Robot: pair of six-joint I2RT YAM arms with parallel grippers.
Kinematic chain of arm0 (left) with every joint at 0, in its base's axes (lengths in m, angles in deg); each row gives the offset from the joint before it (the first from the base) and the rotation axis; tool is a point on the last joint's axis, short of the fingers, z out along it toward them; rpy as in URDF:
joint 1: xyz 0 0 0.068 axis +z
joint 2: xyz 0.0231 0.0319 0.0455 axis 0.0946 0.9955 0
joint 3: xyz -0.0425 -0.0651 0.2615 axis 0.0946 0.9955 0
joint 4: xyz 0.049 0.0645 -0.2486 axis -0.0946 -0.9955 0
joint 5: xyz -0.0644 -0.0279 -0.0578 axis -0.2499 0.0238 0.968
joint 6: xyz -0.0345 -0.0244 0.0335 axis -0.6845 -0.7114 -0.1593
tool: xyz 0 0 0 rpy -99.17 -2.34 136.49
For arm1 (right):
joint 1: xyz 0 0 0.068 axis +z
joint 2: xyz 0.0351 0.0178 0.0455 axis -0.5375 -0.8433 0
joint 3: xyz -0.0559 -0.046 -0.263 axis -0.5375 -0.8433 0
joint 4: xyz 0.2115 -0.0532 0.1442 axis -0.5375 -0.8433 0
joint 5: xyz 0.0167 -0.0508 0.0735 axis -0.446 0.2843 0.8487
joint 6: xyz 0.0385 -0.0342 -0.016 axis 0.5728 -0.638 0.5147
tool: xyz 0 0 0 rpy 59 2.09 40.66
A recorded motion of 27 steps. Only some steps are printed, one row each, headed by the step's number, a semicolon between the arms.
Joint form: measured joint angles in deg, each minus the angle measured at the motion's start. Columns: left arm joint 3, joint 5, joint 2, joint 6, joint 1, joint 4; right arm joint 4, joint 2, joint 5, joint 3, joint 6, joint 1.
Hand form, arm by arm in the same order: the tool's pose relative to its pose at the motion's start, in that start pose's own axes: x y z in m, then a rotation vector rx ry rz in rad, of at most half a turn. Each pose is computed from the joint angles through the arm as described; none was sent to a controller.
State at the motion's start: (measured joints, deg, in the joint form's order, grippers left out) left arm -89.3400 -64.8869 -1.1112 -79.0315 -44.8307 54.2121; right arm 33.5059 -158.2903 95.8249 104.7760 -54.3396 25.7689
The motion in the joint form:
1: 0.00 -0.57 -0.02 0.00 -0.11 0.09; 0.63 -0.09 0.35 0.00 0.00 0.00
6: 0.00 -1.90 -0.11 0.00 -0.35 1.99; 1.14 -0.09 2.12 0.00 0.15 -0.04
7: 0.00 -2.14 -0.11 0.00 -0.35 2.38; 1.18 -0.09 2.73 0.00 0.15 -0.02
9: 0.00 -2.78 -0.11 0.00 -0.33 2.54; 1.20 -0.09 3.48 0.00 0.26 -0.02
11: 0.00 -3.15 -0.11 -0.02 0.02 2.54; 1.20 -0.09 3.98 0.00 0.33 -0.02
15: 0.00 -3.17 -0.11 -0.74 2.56 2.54; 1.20 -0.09 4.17 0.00 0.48 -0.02
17: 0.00 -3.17 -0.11 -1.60 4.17 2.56; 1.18 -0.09 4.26 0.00 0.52 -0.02
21: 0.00 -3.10 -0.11 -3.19 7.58 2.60; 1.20 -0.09 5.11 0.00 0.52 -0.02
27: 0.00 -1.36 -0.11 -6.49 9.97 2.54; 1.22 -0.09 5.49 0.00 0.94 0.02
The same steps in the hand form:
1: -0.0002 -0.0002 -0.0003 -0.0080 -0.0024 0.0002; -0.0004 0.0002 0.0000 -0.0060 0.0015 -0.0093
6: -0.0041 -0.0008 -0.0012 -0.0257 -0.0372 -0.0076; -0.0005 0.0014 -0.0002 -0.0337 0.0137 -0.0156
7: -0.0049 -0.0007 -0.0012 -0.0295 -0.0439 -0.0095; -0.0004 0.0018 -0.0001 -0.0437 0.0183 -0.0163
9: -0.0052 -0.0002 -0.0012 -0.0409 -0.0471 -0.0106; -0.0002 0.0023 -0.0001 -0.0554 0.0240 -0.0147
11: -0.0053 0.0020 -0.0008 -0.0531 -0.0471 -0.0131; -0.0001 0.0025 -0.0002 -0.0633 0.0278 -0.0135
15: -0.0057 0.0163 0.0021 -0.0951 -0.0457 -0.0398; 0.0000 0.0026 -0.0002 -0.0662 0.0294 -0.0109
17: -0.0058 0.0255 0.0036 -0.1214 -0.0458 -0.0639; 0.0000 0.0027 -0.0002 -0.0676 0.0301 -0.0099
21: -0.0059 0.0449 0.0059 -0.1759 -0.0469 -0.1108; 0.0002 0.0032 -0.0002 -0.0810 0.0366 -0.0102
27: -0.0056 0.0575 0.0072 -0.1839 -0.0491 -0.1809; 0.0003 0.0034 -0.0001 -0.0875 0.0399 -0.0033

